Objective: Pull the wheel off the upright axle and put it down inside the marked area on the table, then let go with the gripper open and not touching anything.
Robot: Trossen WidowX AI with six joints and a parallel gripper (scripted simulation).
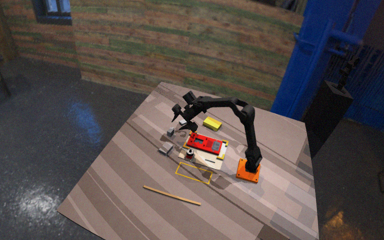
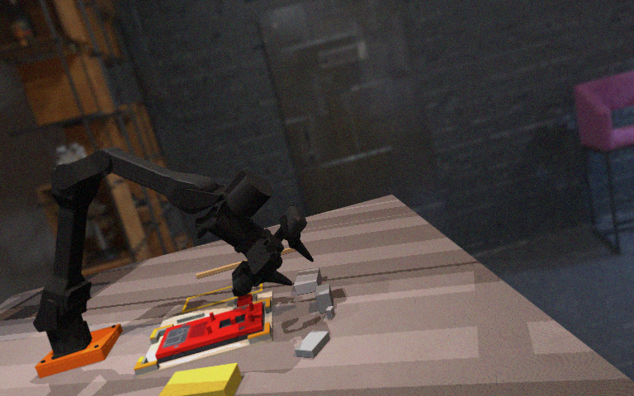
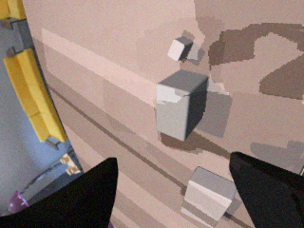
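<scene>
Right now the black wheel is 14 cm to the left of my gripper tip, 12 cm behind it and 5 cm below it. From my gripper tip the other things lie so: wooden stick 42 cm to the left, 8 cm below, 8 cm behind; yellow block 22 cm behind, 16 cm to the right, 7 cm below.
</scene>
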